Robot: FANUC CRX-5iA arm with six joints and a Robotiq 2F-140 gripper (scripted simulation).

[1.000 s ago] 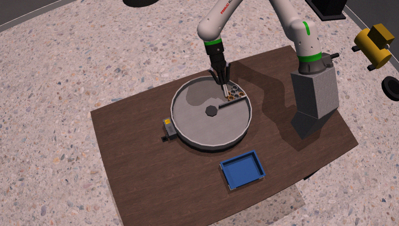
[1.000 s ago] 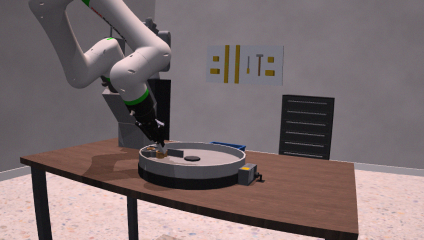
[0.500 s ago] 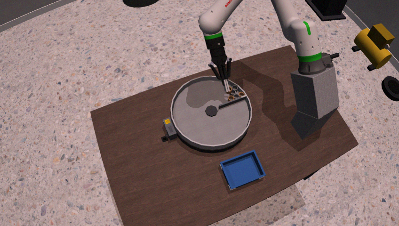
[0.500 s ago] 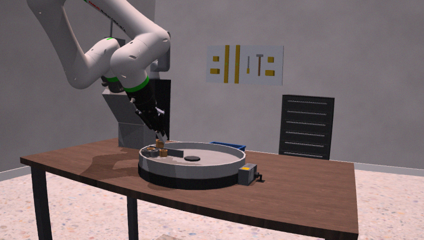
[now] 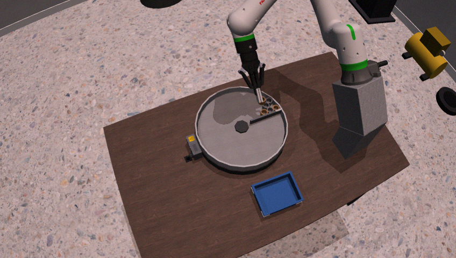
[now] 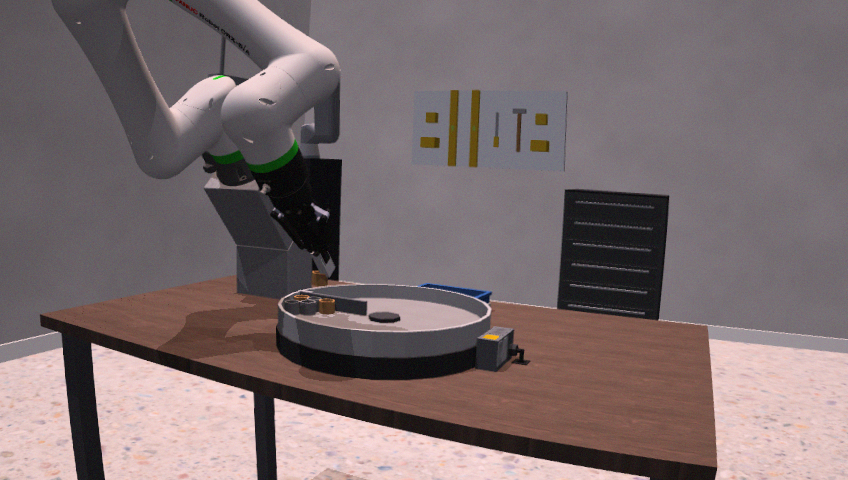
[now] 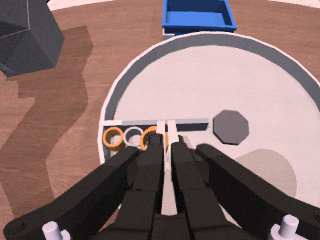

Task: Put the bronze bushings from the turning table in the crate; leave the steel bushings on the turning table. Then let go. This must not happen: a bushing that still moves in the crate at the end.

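Right now my hand is 420 mm to the right of the crate, 140 mm above it and 50 mm short of it. The rest, counted from my hand: turning table: 120 mm below, 120 mm ahead, 80 mm to the left.
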